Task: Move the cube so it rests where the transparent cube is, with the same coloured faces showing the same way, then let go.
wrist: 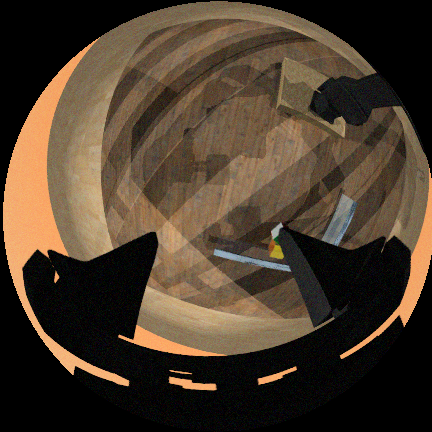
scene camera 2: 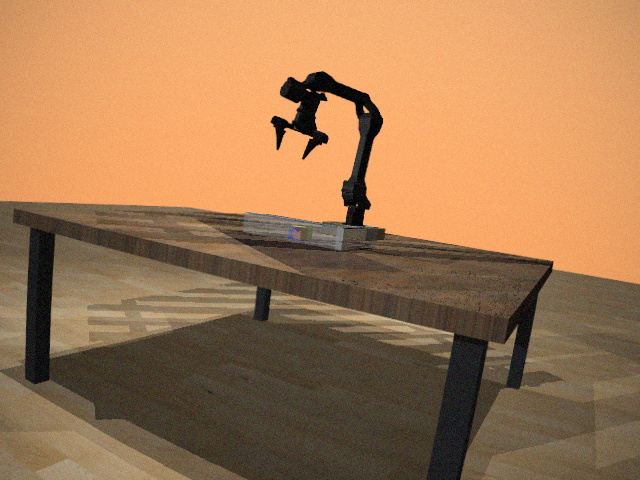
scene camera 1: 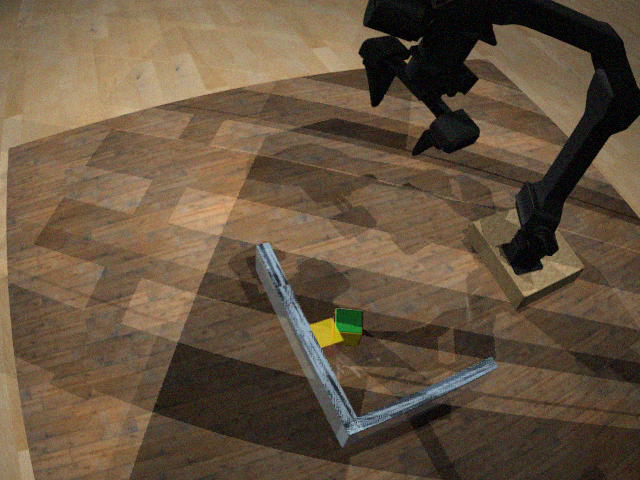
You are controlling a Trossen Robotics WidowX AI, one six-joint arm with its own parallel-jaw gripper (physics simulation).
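Places are measured from the arm's base along level axes (x up, y ahead, z left), in millimetres.
Pixels of known places: gripper, fingertip midpoint: (wrist: 218, 236) (scene camera 2: 289, 155) (scene camera 1: 394, 129); arm's base, origin of the base link: (wrist: 323, 106) (scene camera 2: 354, 225) (scene camera 1: 522, 257).
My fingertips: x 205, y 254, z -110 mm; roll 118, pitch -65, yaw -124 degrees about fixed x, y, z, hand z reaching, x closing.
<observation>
For each thing: its top centre in the pictures, then the offset to it from my fingertips. "spot": a spot on its surface instead.
- solid cube, middle of its top: (scene camera 1: 349, 320) (wrist: 283, 238) dx -206, dy +81, dz +158 mm
- transparent cube, middle of its top: (scene camera 1: 324, 333) (wrist: 278, 252) dx -206, dy +121, dz +172 mm
- transparent cube's yellow face, surface spot: (wrist: 276, 252) spot: dx -206, dy +124, dz +167 mm
The solid cube (scene camera 1: 348, 321) shows a green top and a darker yellow side in scene camera 1. The transparent cube (scene camera 1: 325, 332) shows a yellow top; it lies left of the solid cube, close to it and beside the long wall. In the wrist view, the solid cube (wrist: 276, 231) shows a white face near the right fingertip, with the transparent cube's yellow face (wrist: 276, 252) below. In scene camera 2 the two overlap behind the clear wall and cannot be told apart. My gripper (scene camera 1: 395, 128) (scene camera 2: 291, 153) (wrist: 218, 236) is open and empty, high above the table, away from both cubes.
A clear L-shaped wall (scene camera 1: 332, 379) (scene camera 2: 339, 240) (wrist: 250, 260) stands on the table on two sides of the cubes. The arm's base block (scene camera 1: 560, 268) (scene camera 2: 374, 232) (wrist: 295, 90) is to the right in scene camera 1. Shadows cross the table.
</observation>
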